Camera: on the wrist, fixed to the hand. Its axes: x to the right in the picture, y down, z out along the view.
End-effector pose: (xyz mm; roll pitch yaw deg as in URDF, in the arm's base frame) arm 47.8 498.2 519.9 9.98 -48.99 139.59
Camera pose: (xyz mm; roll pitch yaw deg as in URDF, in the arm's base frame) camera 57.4 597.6 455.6 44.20 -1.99 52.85
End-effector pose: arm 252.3 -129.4 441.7 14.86 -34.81 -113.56
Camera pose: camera 166.7 -139.5 359.9 30.40 2.86 162.88
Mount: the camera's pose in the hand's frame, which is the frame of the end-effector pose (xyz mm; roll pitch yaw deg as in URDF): -11.0 -95.5 -69.8 -5.33 -8.81 -86.32
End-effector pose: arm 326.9 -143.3 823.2 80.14 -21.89 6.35
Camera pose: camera 350.3 -88.0 720.7 50.44 58.60 -31.51
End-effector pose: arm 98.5 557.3 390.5 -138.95 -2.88 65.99
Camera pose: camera 67.8 552.6 505.2 174.12 -32.32 153.51
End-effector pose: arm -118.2 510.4 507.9 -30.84 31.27 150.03
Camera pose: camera -46.3 604.9 504.2 -44.79 -30.77 86.64
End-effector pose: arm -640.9 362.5 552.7 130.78 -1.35 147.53
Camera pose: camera -694.0 259.7 525.7 166.92 57.68 -131.44
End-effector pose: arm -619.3 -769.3 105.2 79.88 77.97 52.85
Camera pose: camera -724.9 -822.6 93.8 -90.75 15.00 -107.55
